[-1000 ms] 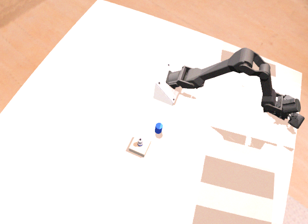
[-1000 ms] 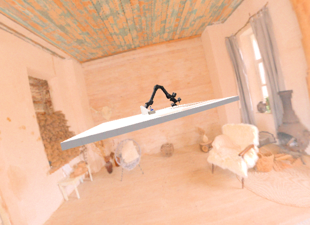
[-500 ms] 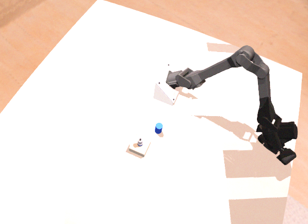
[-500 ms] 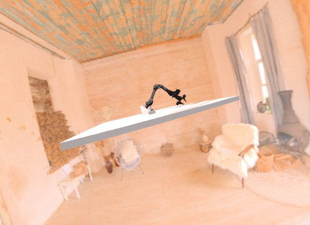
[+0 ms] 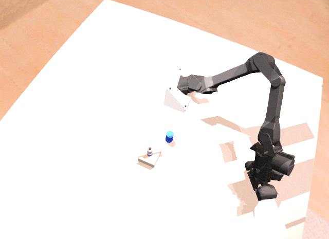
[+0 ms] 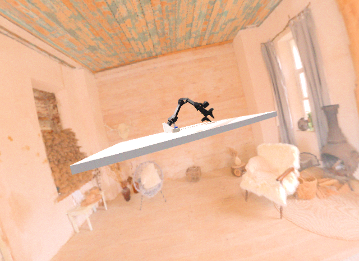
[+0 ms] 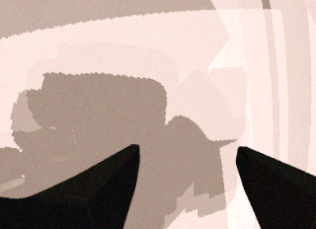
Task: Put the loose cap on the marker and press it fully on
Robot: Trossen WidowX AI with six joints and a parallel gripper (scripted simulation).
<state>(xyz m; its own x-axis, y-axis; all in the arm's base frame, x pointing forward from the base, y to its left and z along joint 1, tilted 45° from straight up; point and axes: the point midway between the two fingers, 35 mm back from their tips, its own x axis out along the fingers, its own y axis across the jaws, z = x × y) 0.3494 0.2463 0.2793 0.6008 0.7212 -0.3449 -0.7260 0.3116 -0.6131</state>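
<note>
The blue cap lies 380 mm to the right of my gripper tip and 140 mm behind it. Also, from my gripper tip: holder block (430 mm to the right, 50 mm behind, 10 mm below).
</note>
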